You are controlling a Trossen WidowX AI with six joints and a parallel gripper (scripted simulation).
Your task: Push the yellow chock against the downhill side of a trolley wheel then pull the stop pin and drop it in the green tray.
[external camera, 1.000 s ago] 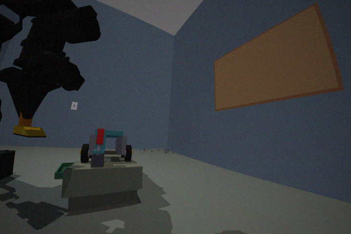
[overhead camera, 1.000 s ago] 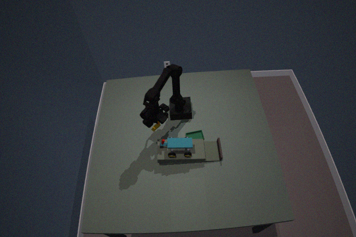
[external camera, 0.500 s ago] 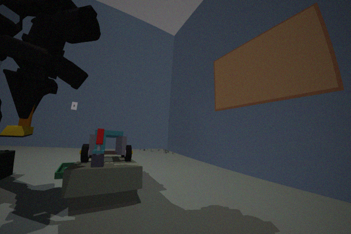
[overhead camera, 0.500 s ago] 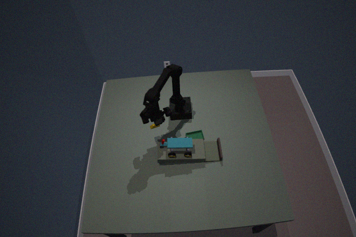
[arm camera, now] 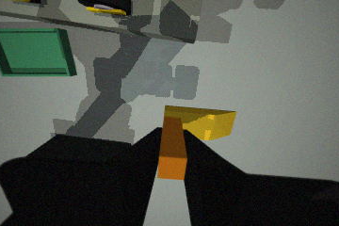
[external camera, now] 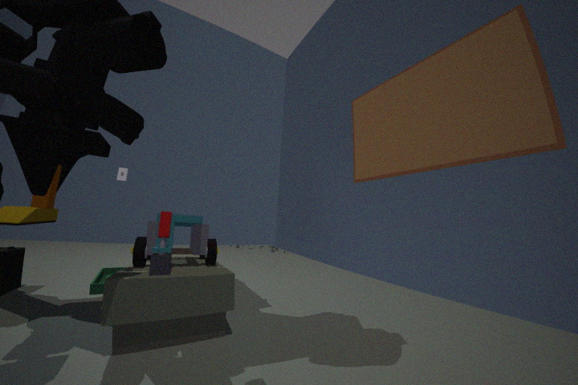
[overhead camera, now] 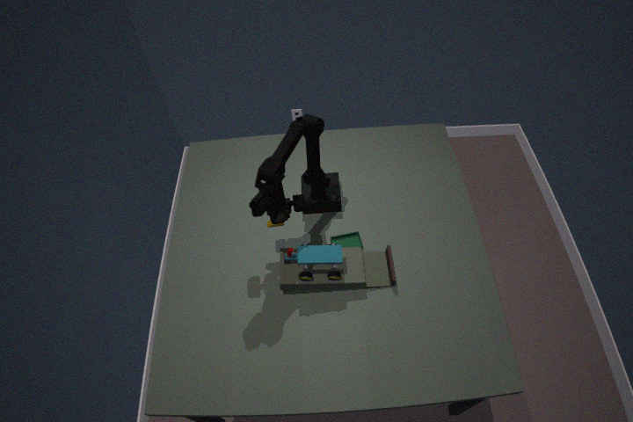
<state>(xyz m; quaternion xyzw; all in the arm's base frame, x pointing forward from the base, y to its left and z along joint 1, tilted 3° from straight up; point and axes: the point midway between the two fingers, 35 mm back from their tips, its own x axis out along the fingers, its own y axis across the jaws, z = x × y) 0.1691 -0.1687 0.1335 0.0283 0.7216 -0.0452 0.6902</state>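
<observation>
My gripper tip is 130 mm short of the red-headed stop pin and 50 mm above it. Also, from my gripper tip: blue trolley: 170 mm ahead, 100 mm to the left, 60 mm below; grey ramp: 170 mm ahead, 110 mm to the left, 130 mm below; yellow chock: 20 mm to the right, 10 mm below.
</observation>
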